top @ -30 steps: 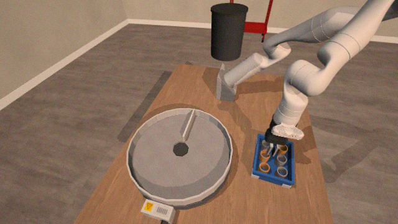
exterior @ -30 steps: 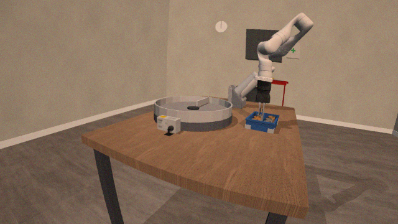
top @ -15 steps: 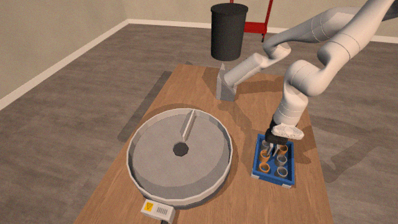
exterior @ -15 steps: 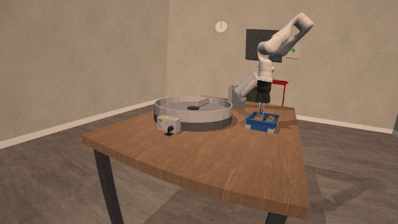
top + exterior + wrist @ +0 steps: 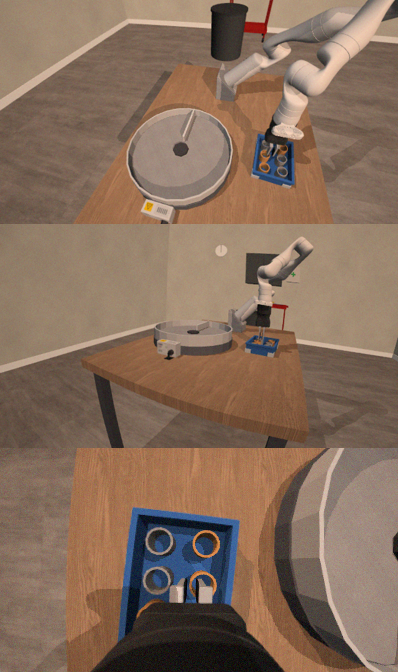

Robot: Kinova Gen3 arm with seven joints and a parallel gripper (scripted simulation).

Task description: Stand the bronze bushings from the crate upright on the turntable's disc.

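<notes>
Now: hand 2 cm to the right of the blue crate and 5 cm above it. The rest, counted from my hand: grey turntable disc: 8 cm ahead, 36 cm to the right, 2 cm below.
</notes>
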